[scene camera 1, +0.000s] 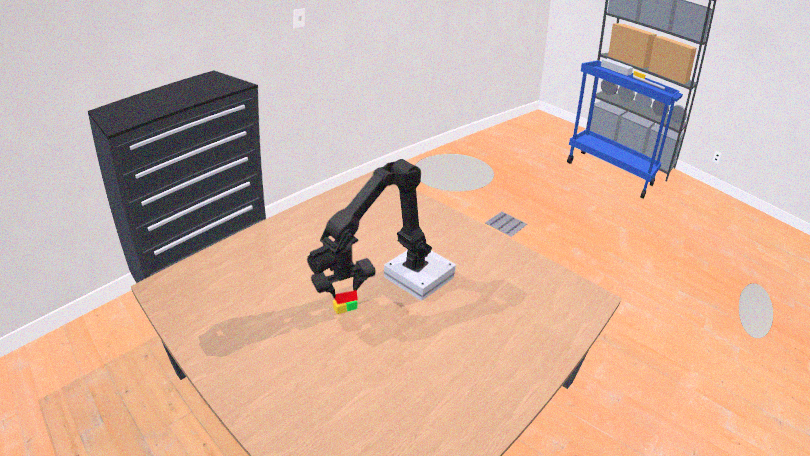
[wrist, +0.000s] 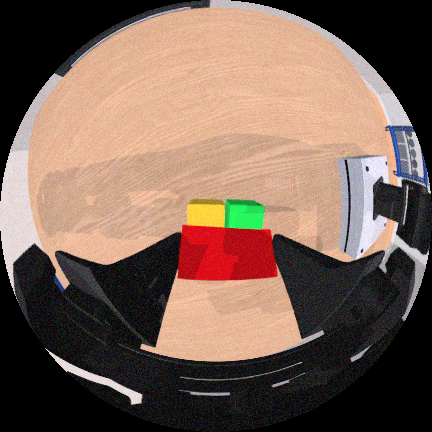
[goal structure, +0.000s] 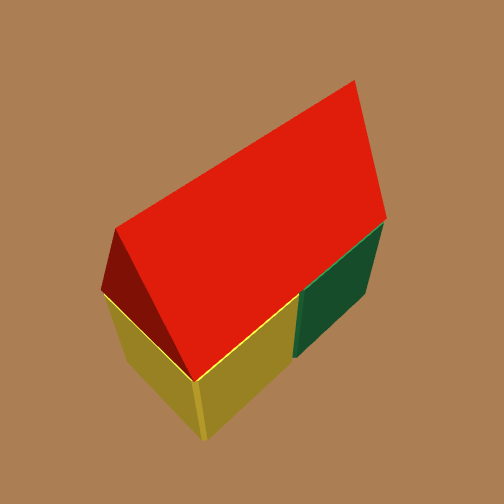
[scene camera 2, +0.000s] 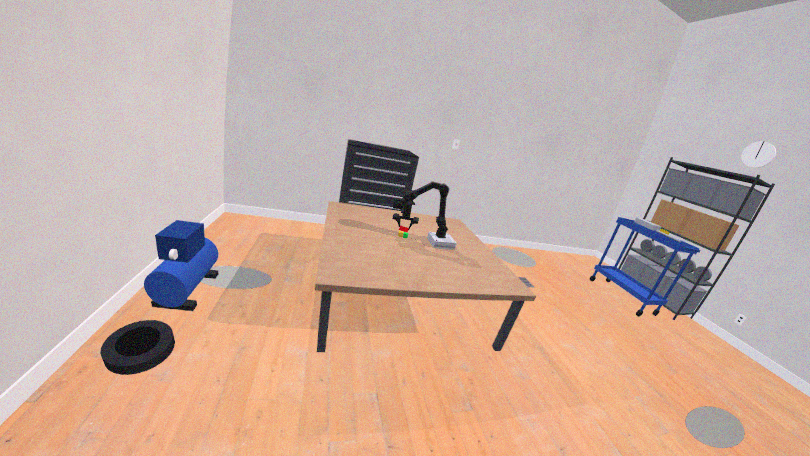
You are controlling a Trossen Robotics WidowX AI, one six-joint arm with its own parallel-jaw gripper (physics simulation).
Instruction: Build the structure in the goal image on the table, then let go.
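Seen in the pictures: gripper, fingertip midpoint: [scene camera 1: 344,294] [wrist: 228,239] [scene camera 2: 404,228]; arm's base, link origin: [scene camera 1: 415,264] [wrist: 378,197] [scene camera 2: 440,236].
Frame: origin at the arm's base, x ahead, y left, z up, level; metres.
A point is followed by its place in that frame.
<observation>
A red block [scene camera 1: 346,296] @[x 0.284, y -0.056, z 0.018 m] [scene camera 2: 403,228] @[x 0.286, y -0.058, z 0.018 m] [wrist: 227,253] @[x 0.277, y -0.071, z 0.018 m] is held lengthwise between the fingers of my gripper [scene camera 1: 345,292] @[x 0.273, y -0.075, z 0.008 m] [scene camera 2: 404,227] @[x 0.273, y -0.075, z 0.008 m] [wrist: 228,239] @[x 0.273, y -0.075, z 0.008 m], which is shut on it. A yellow block [scene camera 1: 340,307] @[x 0.298, y -0.071, z -0.028 m] [scene camera 2: 400,233] @[x 0.294, y -0.071, z -0.029 m] [wrist: 205,214] @[x 0.283, y -0.091, z -0.023 m] and a green block [scene camera 1: 352,305] @[x 0.260, y -0.054, z -0.035 m] [scene camera 2: 405,235] @[x 0.259, y -0.054, z -0.035 m] [wrist: 244,215] @[x 0.252, y -0.075, z -0.023 m] stand side by side on the table, with a narrow gap or seam between them. The red block is level above the two and spans both. In the scene views it looks to be at their tops; whether it touches them I cannot tell. The red block hides part of both in the wrist view.
The table [scene camera 1: 396,385] @[x 0.425, y 0.235, z -0.055 m] [scene camera 2: 408,271] @[x 0.396, y 0.410, z -0.056 m] [wrist: 215,90] @[x 0.214, y -0.218, z -0.055 m] carries the arm's pale base plate [scene camera 1: 420,276] @[x 0.043, y 0.049, z 0.000 m] [scene camera 2: 441,240] @[x 0.028, y 0.074, z 0.000 m] [wrist: 353,205] @[x 0.074, y -0.008, z -0.025 m] to the right of the blocks. A black drawer cabinet [scene camera 1: 187,169] [scene camera 2: 378,172] stands behind the table. A blue cart [scene camera 1: 617,156] stands on the floor at the right.
</observation>
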